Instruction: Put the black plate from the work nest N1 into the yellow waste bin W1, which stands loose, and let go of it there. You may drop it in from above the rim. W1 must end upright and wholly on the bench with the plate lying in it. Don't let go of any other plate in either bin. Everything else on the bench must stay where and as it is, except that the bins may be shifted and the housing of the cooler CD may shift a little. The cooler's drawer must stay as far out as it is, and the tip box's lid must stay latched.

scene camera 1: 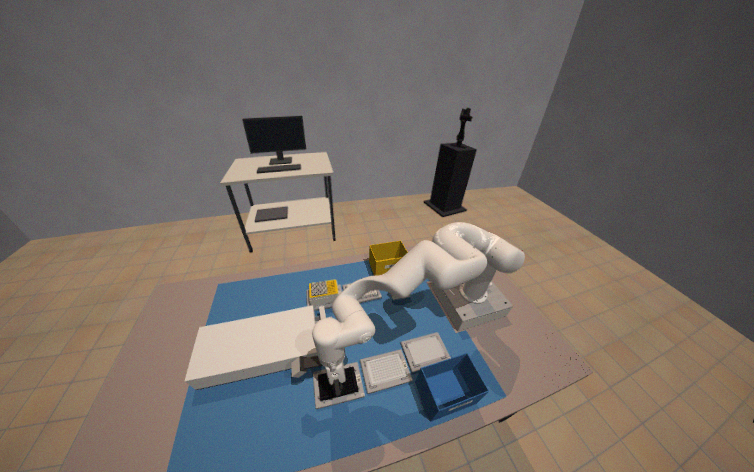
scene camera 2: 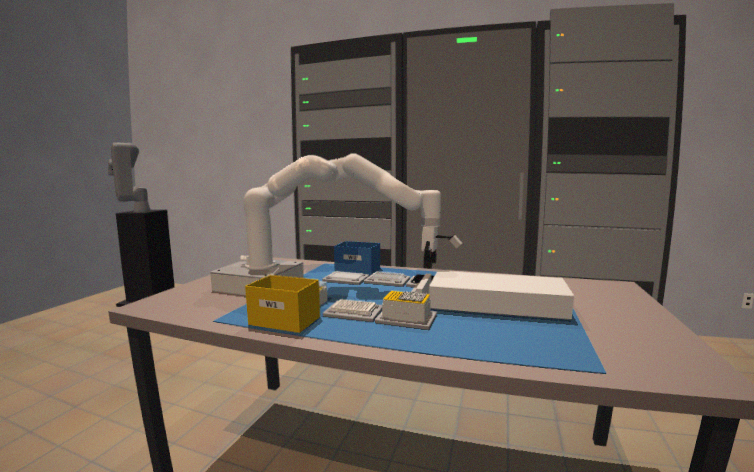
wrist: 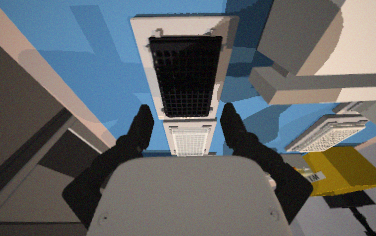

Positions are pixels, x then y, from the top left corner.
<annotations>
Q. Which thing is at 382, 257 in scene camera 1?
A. A yellow waste bin W1.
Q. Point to a yellow waste bin W1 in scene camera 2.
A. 292, 311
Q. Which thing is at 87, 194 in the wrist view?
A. My gripper.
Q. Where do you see a white cooler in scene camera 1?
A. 223, 353
</annotations>
